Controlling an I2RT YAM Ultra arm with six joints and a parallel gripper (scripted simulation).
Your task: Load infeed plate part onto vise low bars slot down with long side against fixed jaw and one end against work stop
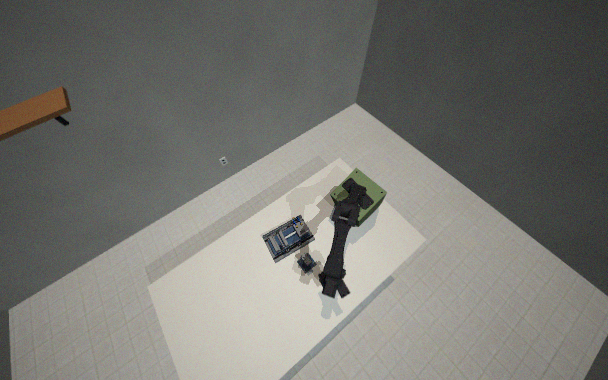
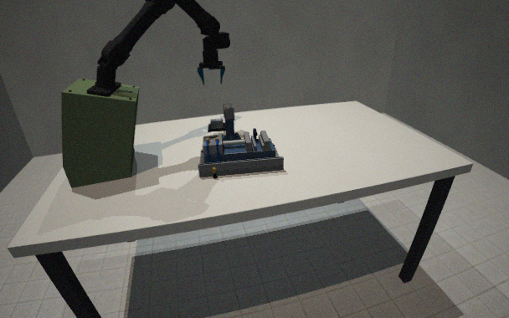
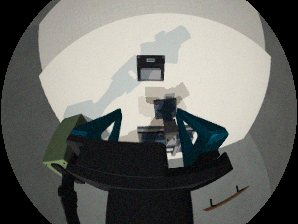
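The grey block part lies 10 mm to the left of my hand and 200 mm below it. From my hand the other things lie so: cylinder rod 40 mm ahead, 350 mm to the right, 150 mm below; then black infeed plate 10 mm ahead, 20 mm to the left, 230 mm below; then air cylinder 40 mm behind, 340 mm to the right, 150 mm below.
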